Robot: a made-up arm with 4 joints.
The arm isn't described. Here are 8 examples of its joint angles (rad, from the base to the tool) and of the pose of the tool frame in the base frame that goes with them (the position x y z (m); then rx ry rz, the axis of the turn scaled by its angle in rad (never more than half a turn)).
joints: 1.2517 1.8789 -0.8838 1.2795
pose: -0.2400 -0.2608 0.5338 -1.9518 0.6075 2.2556
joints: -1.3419 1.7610 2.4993 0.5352
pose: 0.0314 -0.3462 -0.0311 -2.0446 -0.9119 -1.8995
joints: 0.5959 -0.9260 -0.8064 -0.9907
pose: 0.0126 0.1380 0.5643 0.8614 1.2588 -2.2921
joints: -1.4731 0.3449 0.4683 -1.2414
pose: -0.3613 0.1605 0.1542 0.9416 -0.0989 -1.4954
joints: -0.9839 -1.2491 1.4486 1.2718
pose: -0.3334 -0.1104 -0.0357 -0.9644 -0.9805 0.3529
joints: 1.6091 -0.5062 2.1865 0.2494
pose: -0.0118 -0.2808 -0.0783 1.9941 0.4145 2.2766
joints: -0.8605 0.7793 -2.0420 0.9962
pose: 0.1269 -0.3252 0.4501 1.3879 1.6681 0.5714
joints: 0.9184 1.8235 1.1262 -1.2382
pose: -0.0936 -0.4367 -0.0524 1.0523 0.7754 0.9546
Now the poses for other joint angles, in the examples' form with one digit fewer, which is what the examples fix.
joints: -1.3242 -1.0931 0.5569 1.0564
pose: -0.433 -0.294 0.180 -1.021 -0.277 0.976
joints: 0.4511 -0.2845 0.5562 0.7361
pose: 0.164 0.196 0.179 -0.413 0.749 -1.631
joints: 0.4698 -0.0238 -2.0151 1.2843
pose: 0.034 -0.371 0.456 1.593 1.002 0.418
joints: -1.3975 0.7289 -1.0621 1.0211
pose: 0.028 0.023 0.549 0.153 1.648 0.269
